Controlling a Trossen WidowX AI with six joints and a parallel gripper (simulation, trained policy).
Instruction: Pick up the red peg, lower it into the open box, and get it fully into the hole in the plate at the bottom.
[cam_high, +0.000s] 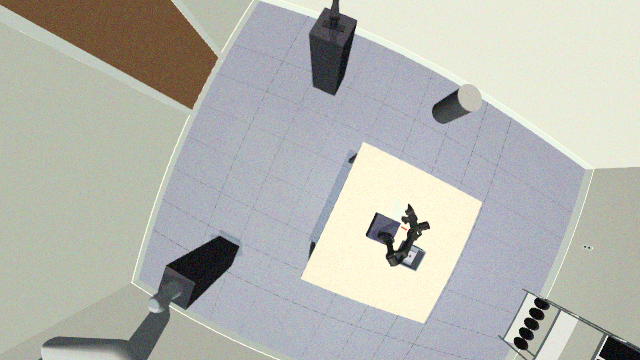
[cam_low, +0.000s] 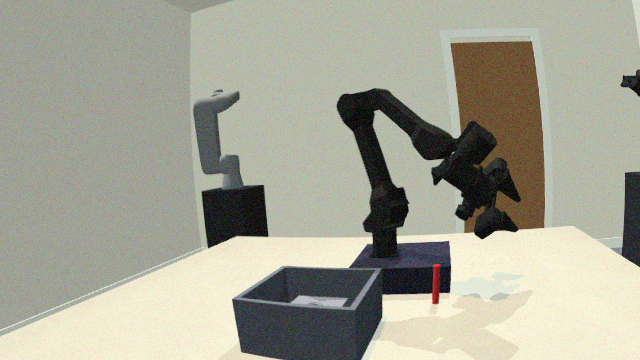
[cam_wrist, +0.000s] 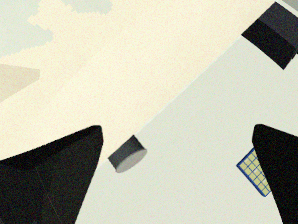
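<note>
My gripper tip is now 180 mm to the left of the red peg, 110 mm above it and 100 mm short of it. Also, from my gripper tip: plate: 380 mm to the right, 260 mm ahead, 100 mm below; then box: 380 mm to the right, 260 mm ahead, 120 mm below.
</note>
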